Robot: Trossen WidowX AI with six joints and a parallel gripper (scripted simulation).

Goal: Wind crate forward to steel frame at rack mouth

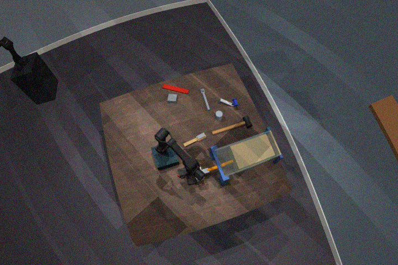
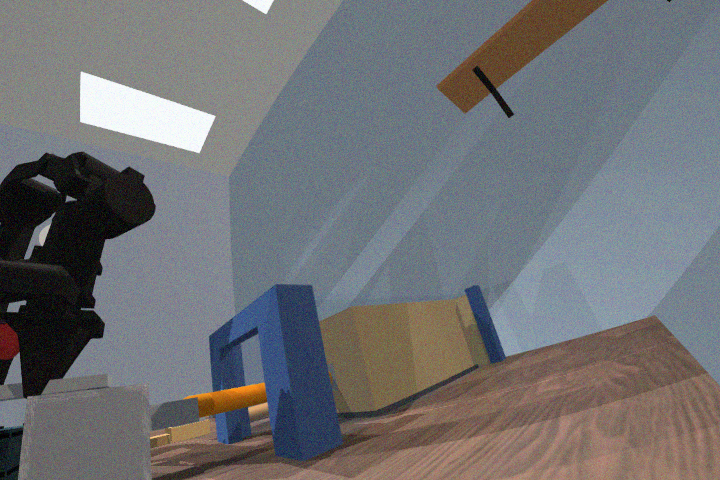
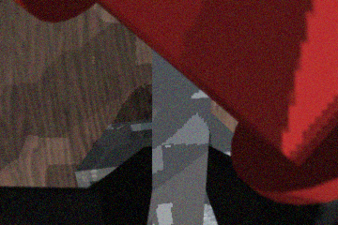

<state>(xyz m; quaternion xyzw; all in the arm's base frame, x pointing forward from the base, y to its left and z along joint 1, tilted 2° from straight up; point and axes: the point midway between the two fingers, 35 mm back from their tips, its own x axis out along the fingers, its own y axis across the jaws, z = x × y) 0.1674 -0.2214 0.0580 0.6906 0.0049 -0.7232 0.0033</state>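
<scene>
Now: the red-knobbed winch handle 1 cm behind my gripper tip and 2 cm above it. Round my gripper tip: blue steel frame: 21 cm ahead, 2 cm to the left, 2 cm above; red knob: 5 cm behind, 5 cm above; grey winch: 3 cm ahead, 1 cm to the right, 6 cm below.
</scene>
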